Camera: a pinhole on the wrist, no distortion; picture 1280 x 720 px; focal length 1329.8 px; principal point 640.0 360.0 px. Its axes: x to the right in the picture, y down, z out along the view. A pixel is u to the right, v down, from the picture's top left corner.
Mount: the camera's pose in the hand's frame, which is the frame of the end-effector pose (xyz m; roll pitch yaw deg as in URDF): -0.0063 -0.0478 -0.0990 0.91 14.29 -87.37
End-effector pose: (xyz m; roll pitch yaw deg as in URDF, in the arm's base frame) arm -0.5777 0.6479 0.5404 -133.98 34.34 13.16
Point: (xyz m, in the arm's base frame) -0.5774 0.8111 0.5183
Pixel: 715.8 662.7
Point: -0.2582 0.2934 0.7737
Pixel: behind the camera
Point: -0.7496 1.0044 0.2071
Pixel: 283.7 664.7
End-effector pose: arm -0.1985 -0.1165 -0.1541 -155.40 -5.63 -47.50
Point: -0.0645 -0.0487 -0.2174
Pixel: 648.7 602.9
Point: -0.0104 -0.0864 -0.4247
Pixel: 246.3 662.7
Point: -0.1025 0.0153 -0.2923
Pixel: 490.5 191.3
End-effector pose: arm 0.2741 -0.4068 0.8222 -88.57 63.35 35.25
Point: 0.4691 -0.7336 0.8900
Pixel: behind the camera
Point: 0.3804 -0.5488 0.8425
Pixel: behind the camera
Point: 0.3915 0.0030 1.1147
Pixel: outside the picture
